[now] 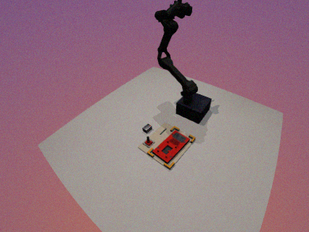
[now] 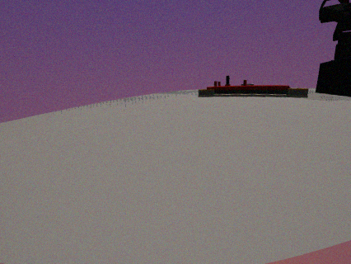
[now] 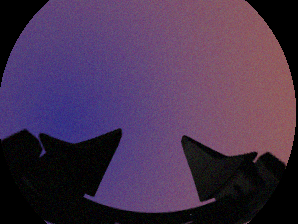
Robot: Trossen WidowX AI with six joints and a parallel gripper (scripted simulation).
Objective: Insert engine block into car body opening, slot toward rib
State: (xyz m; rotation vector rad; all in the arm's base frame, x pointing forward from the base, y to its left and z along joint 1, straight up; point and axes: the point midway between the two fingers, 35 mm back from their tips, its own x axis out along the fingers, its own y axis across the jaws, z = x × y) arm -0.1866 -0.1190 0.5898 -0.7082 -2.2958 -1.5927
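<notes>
Now: gripper tip 480 mm short of the grey engine block, 40 mm to the left of it and 690 mm above it.
</notes>
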